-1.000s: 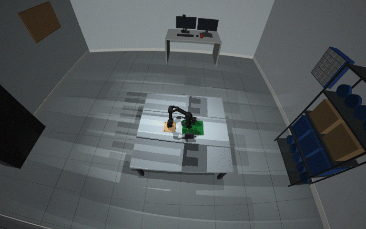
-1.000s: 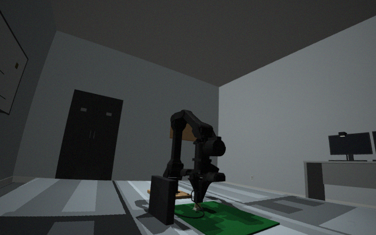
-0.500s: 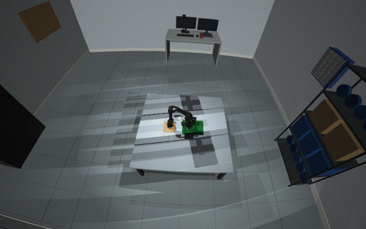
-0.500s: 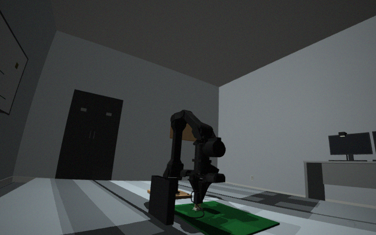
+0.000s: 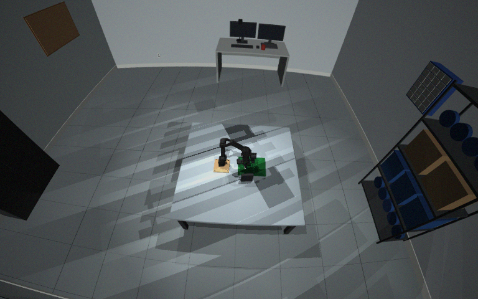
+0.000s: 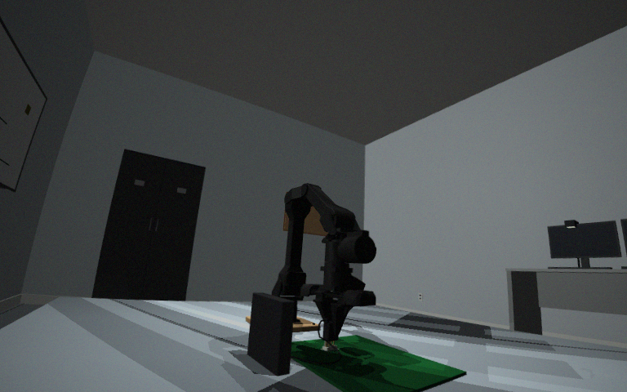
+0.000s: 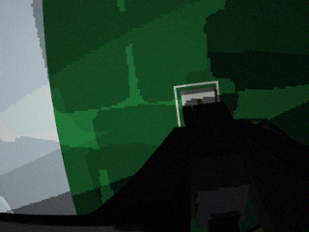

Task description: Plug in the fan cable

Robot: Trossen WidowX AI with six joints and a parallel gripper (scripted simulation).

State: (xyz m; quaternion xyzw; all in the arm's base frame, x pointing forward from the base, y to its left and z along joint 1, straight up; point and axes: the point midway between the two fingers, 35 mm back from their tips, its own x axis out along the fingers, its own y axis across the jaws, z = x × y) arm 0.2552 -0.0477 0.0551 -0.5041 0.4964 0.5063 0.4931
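Now: the four-pin header 40 mm below my gripper tip and 10 mm to the right of it. Also, from my gripper tip: black fan plug 10 mm to the right, 10 mm above; green board 80 mm ahead, 50 mm below, 10 mm to the left; black fan 160 mm to the right, 20 mm above.
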